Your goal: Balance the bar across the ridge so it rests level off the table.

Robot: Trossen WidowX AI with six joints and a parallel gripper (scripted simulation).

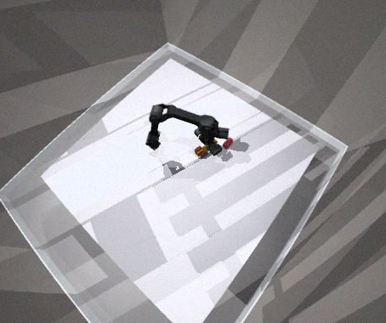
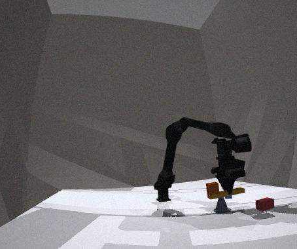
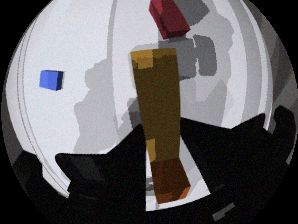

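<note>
Now: the red block 7 cm ahead of my gripper tip, 12 cm to the left of it and 5 cm below it. Also, from my gripper tip: blue block 16 cm behind, 13 cm to the left, 6 cm below.
</note>
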